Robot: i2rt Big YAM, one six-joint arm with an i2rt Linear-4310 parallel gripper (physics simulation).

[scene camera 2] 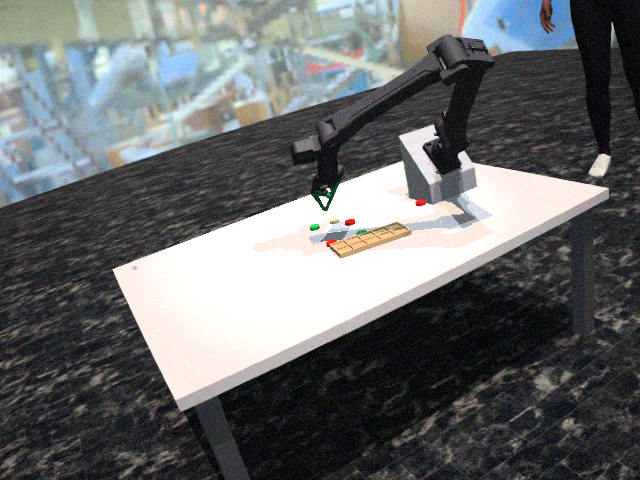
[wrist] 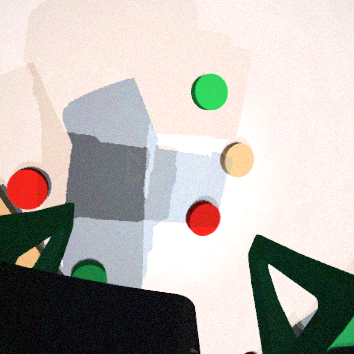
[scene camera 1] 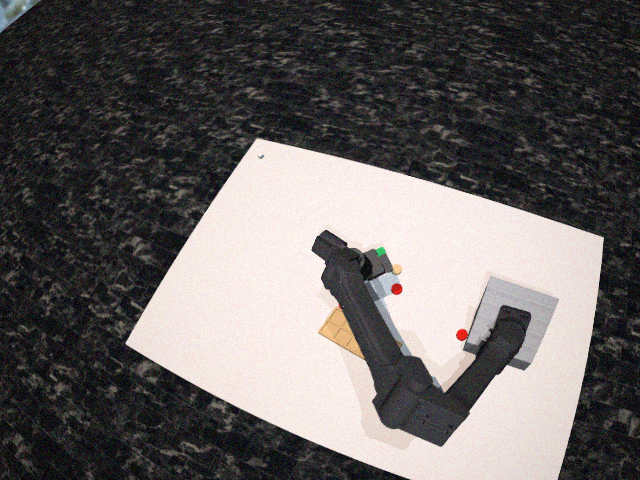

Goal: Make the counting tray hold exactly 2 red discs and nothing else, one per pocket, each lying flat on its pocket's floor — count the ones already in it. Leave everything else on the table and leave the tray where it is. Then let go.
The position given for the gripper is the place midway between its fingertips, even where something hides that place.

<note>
The gripper [scene camera 2: 329, 201] is open, holding nothing. Also in view: a tan disc [wrist: 236, 159]. The table carries a tan counting tray [scene camera 2: 373, 238].
The tan counting tray also shows in scene camera 1 [scene camera 1: 336, 328]. The gripper is seen too in the wrist view [wrist: 165, 230].
</note>
